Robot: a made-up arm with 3 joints. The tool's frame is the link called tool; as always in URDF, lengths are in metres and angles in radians. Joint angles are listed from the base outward. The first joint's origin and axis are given. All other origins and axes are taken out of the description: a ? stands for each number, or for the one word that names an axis. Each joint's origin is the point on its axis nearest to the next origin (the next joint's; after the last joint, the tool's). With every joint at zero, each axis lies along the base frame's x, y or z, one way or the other. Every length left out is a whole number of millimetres.
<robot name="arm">
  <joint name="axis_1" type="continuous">
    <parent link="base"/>
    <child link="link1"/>
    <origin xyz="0 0.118 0.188" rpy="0 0 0"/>
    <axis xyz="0 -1 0"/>
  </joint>
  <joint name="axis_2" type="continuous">
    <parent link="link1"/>
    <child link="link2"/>
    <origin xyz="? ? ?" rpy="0 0 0"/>
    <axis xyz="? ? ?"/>
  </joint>
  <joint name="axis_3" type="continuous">
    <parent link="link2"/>
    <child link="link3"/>
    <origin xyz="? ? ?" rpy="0 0 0"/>
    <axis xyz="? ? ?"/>
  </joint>
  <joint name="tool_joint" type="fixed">
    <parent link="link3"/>
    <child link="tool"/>
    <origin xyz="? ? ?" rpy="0 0 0"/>
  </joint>
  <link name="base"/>
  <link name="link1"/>
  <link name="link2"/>
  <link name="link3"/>
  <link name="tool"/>
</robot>
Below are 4 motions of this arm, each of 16 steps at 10 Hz.
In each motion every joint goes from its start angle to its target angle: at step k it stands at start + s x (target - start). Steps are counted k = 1, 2, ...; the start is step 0. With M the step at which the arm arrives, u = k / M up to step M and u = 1 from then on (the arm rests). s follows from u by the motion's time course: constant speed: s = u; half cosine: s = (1 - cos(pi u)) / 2; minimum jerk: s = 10 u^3 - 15 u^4 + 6 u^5.
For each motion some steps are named. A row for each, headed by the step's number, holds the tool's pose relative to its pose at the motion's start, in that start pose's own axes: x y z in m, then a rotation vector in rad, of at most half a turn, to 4 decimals.
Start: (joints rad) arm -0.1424 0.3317 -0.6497
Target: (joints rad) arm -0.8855 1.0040 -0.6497
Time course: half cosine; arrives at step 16
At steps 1, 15, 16:
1: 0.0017 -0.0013 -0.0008 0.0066 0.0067 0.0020
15: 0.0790 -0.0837 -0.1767 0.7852 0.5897 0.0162
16: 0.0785 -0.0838 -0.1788 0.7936 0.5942 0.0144

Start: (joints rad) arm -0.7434 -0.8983 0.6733
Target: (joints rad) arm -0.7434 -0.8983 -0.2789
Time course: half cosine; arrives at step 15
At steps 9, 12, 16:
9: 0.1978 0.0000 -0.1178 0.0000 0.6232 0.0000
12: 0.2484 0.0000 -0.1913 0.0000 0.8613 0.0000
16: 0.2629 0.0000 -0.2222 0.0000 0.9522 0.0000

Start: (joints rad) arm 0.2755 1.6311 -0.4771
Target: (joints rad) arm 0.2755 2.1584 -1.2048
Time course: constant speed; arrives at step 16
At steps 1, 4, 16:
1: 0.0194 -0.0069 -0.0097 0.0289 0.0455 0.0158
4: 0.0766 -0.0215 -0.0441 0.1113 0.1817 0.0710
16: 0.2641 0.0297 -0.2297 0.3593 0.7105 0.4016

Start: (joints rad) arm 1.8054 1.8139 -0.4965
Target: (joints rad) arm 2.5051 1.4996 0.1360
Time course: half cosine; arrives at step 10
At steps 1, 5, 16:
1: -0.0031 0.0022 0.0041 -0.0146 -0.0114 0.0111
5: -0.0713 0.0351 0.0653 -0.2621 -0.2551 0.2750
16: -0.1444 0.0237 0.0970 -0.4274 -0.5410 0.6427

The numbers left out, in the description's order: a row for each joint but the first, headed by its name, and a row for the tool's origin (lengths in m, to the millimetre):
axis_2: xyz -0.216 0 0.02, axis 1 0 0
axis_3: xyz 0 -0.184 -0.062, axis 0 -1 0
tool: xyz 0.084 0 0.366

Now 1 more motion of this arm.
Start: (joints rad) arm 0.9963 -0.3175 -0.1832
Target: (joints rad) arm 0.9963 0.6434 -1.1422
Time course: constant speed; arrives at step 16
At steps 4, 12, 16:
4: 0.0937 -0.0512 -0.0802 0.2298 0.2386 0.0719
12: 0.2469 -0.0195 -0.2896 0.6301 0.6873 0.3801
16: 0.2924 0.0674 -0.3786 0.7854 0.8818 0.6129

